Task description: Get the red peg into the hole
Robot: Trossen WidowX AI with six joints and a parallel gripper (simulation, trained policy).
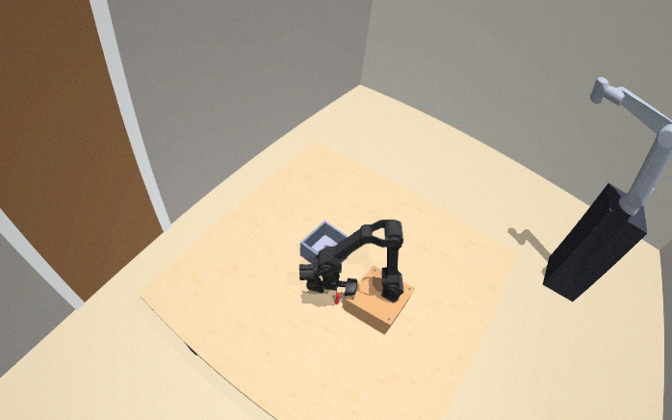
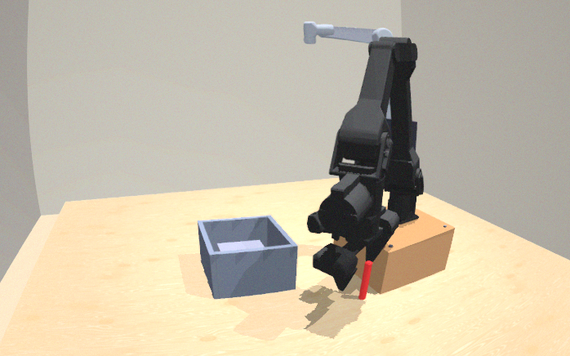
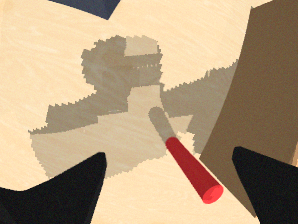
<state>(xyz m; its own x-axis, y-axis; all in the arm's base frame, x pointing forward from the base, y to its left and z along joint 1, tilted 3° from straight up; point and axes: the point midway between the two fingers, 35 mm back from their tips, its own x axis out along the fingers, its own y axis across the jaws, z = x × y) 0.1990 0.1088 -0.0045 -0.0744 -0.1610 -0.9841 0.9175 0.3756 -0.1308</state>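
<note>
Right now my gripper tip is 20 mm past the red peg, 10 mm to the right of it and 10 mm above it. Also, from my gripper tip: pale plate (150 mm ahead, 170 mm to the right, 10 mm below); grey-blue box (150 mm ahead, 170 mm to the right, 30 mm below).
</note>
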